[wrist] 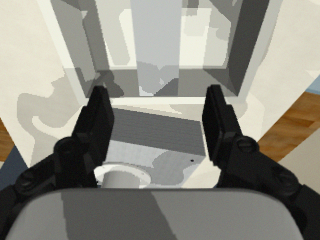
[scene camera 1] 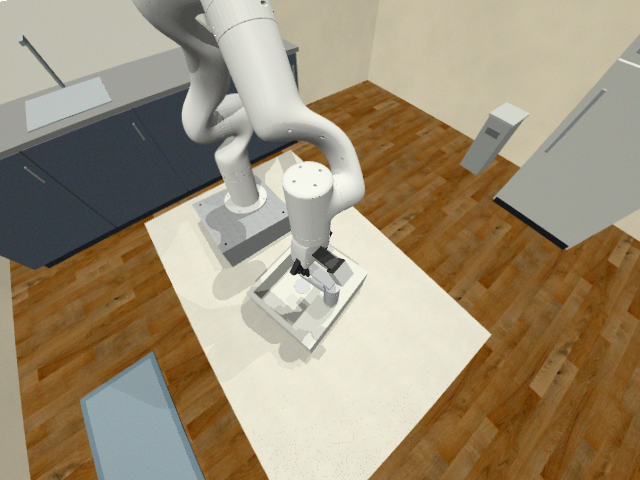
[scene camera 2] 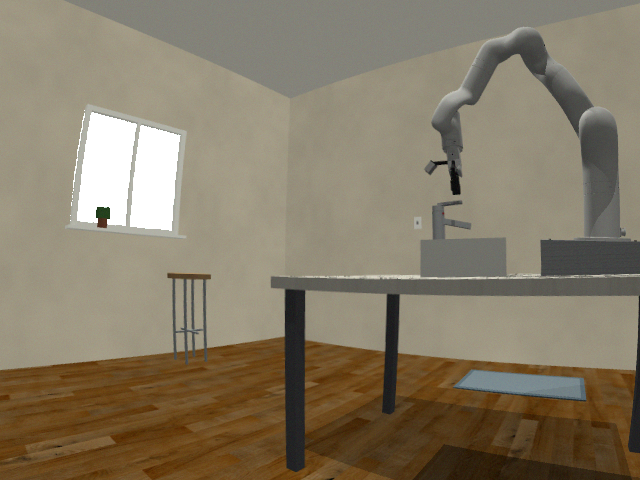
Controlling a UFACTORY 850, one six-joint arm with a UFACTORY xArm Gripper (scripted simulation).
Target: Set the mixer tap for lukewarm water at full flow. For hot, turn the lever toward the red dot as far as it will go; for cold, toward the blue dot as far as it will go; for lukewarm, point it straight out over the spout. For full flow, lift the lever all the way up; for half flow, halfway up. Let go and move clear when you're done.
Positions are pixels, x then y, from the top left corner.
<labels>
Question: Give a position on a sink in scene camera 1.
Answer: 288, 299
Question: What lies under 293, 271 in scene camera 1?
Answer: The gripper.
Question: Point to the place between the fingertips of the gripper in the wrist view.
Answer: At 157, 101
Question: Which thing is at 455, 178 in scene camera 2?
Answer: The gripper.
</labels>
